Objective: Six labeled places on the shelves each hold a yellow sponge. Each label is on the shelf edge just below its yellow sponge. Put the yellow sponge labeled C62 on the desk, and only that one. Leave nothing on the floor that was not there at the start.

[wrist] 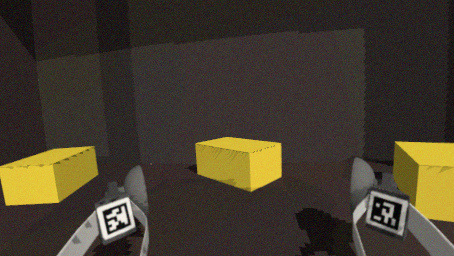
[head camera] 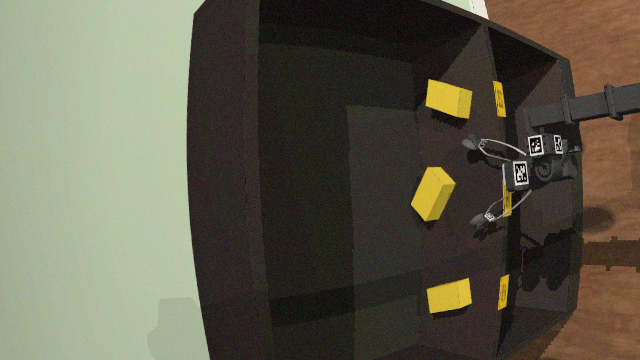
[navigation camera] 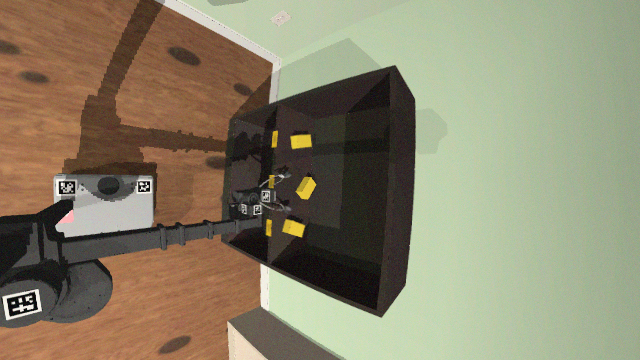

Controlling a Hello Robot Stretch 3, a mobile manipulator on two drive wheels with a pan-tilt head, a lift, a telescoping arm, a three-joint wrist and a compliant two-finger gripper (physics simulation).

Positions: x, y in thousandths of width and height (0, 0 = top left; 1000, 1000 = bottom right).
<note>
In view: my gripper (head camera: 732, 510) and a dark shelf unit (head camera: 474, 426).
My gripper also shows in the wrist view (wrist: 541, 713). The dark shelf unit also shows in the wrist view (wrist: 314, 350) and in the navigation camera view (navigation camera: 563, 593).
</note>
